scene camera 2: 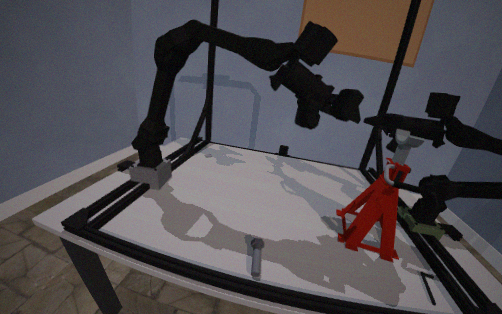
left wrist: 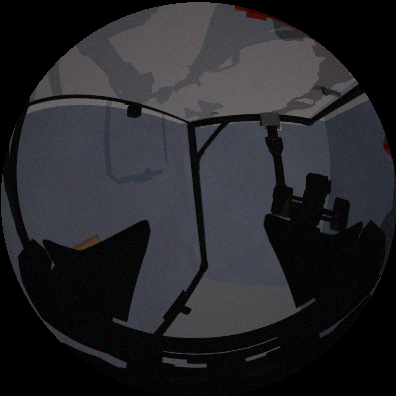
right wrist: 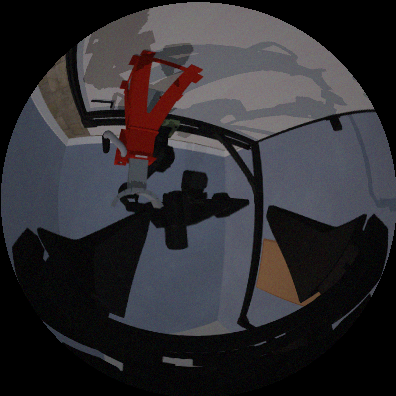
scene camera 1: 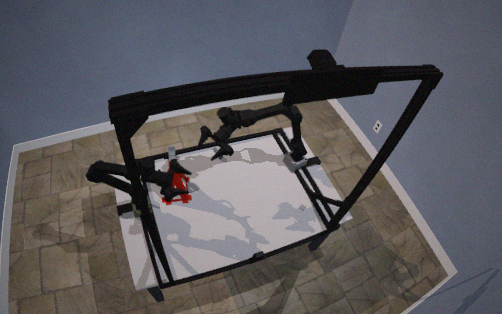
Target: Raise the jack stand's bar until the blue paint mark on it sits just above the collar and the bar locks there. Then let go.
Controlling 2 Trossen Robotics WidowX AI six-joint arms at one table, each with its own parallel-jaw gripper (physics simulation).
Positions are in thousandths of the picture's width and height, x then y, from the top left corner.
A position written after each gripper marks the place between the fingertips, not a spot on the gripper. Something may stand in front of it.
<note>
In view: the left gripper (scene camera 2: 726,381), the right gripper (scene camera 2: 688,374) and a red jack stand (scene camera 2: 760,635).
The red jack stand shows as well in the right wrist view (right wrist: 357,322). The left gripper is seen too in the left wrist view (left wrist: 527,564), in the right wrist view (right wrist: 607,511) and in scene camera 1 (scene camera 1: 379,584). The right gripper is seen too in the left wrist view (left wrist: 794,506) and in the right wrist view (right wrist: 529,539).
</note>
